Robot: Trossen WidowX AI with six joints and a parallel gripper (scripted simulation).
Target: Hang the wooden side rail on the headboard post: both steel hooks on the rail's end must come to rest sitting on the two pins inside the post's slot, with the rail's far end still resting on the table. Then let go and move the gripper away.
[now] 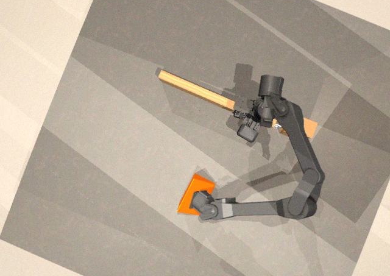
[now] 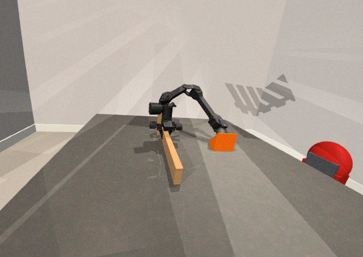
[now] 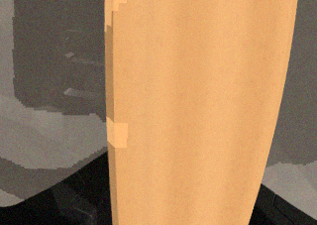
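My gripper tip is 14 cm to the left of the wooden headboard post, 7 cm below it and 1 cm past it.
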